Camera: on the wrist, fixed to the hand. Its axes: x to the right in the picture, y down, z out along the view.
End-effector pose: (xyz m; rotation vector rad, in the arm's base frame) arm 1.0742 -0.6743 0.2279 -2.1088 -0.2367 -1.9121
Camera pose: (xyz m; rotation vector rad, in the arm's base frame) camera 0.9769 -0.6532 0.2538 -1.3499 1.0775 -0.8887
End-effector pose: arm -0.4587 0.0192 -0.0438 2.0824 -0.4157 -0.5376
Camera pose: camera -0.3969 0.1013 -0.0488 1.1776 -1.7279 0.4177
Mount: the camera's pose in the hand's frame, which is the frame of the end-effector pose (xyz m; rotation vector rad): 0.0137 -0.0525 -0.0874 -0.0080 0.0160 1.5563
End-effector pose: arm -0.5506 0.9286 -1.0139 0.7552 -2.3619 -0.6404
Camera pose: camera -0.4848 0.8589 -0.9765 -1.0686 -2.1066 0.0744
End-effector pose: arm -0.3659 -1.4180 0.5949 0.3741 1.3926 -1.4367
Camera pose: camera -0.4511 -1.3607 0.5882 1.1240 0.6686 -0.1200
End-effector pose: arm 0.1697 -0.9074 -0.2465 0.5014 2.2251 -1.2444
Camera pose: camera 0.1061 -0.8579 -0.1826 1.7191 1.1093 -0.3273
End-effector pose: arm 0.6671 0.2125 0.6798 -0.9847 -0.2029 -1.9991
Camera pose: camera 0.5733 0.1939 0.6419 -0.6995 0.4716 -0.5616
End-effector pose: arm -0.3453 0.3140 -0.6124 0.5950 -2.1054 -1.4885
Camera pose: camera -0.2986 0.2253 -0.6353 -0.9017 -1.6441 -0.5118
